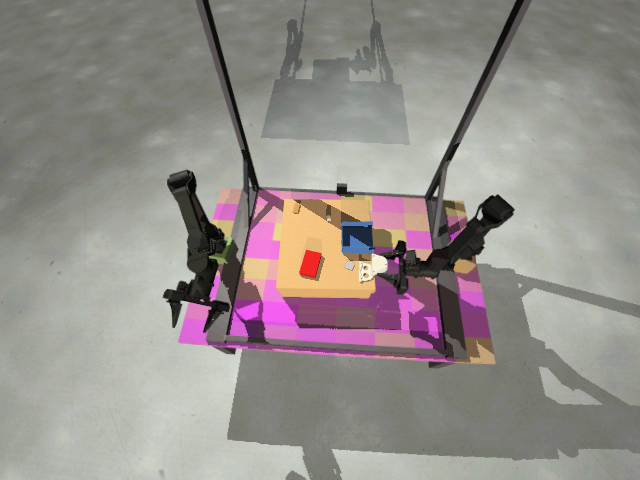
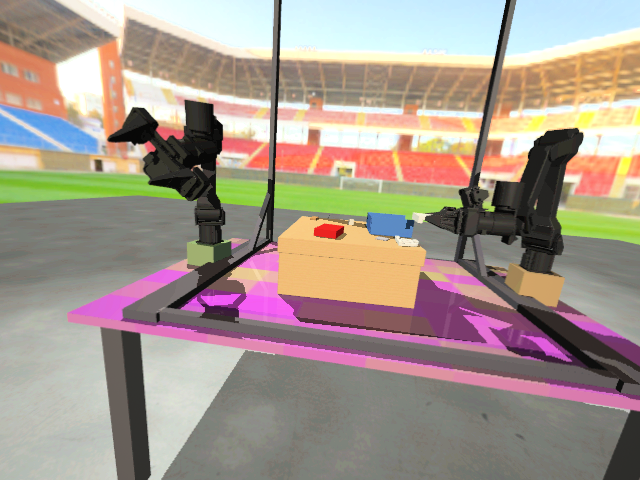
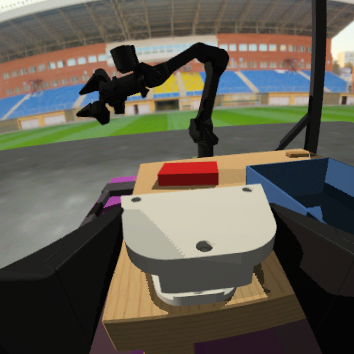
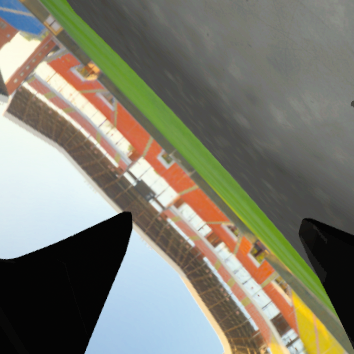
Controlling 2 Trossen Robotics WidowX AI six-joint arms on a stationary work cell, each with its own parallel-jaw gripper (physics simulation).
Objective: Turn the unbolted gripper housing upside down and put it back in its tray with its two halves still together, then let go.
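Frame: origin at the left arm's base, x ahead, y up, z right, level; centimetres.
Where they show: left gripper, fingertip midpoint: (image 1: 376, 264) (image 2: 422, 216) (image 3: 194, 213); right gripper, fingertip midpoint: (image 1: 189, 330) (image 2: 129, 160) (image 3: 77, 103) (image 4: 217, 223); left arm's base at its link origin: (image 1: 463, 252) (image 2: 535, 269); right arm's base at its link origin: (image 1: 217, 246) (image 2: 210, 241).
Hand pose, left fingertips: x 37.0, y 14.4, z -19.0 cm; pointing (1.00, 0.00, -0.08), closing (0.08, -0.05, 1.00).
Observation:
Each offset is from my left fingertips to the centre of the thing. "pt": to the spot under its first point.
My left gripper (image 1: 390, 266) (image 2: 429, 218) (image 3: 194, 213) is shut on the white upper half of the gripper housing @[dx -0.9, dy -0.3, dz +0.1 cm] (image 1: 379, 263) (image 2: 418, 217) (image 3: 197, 225) and holds it level, a little above the near right corner of the wooden block @[dx +19.6, dy -15.4, dz +10.4 cm] (image 1: 304, 229) (image 2: 347, 281) (image 3: 197, 323). The other pale half @[pt dx +2.6, dy -6.8, dz -0.5 cm] (image 1: 366, 272) (image 2: 407, 242) (image 3: 193, 296) lies apart below it, in a shallow recess in the block. My right gripper (image 1: 193, 310) (image 2: 128, 130) (image 3: 77, 103) (image 4: 217, 223) is open and empty, raised far off at the other side of the table.
A blue open bin @[dx +7.9, dy -4.6, dz +12.4 cm] (image 1: 356, 236) (image 2: 389, 224) (image 3: 309, 189) stands on the block beside the housing. A red brick @[dx +23.5, dy -6.3, dz -1.0 cm] (image 1: 310, 263) (image 2: 329, 230) (image 3: 188, 173) lies mid-block. A small grey piece @[dx +9.2, dy -7.2, dz +1.2 cm] (image 1: 350, 266) lies near the housing. Black frame posts (image 1: 223, 81) rise at the table's back corners.

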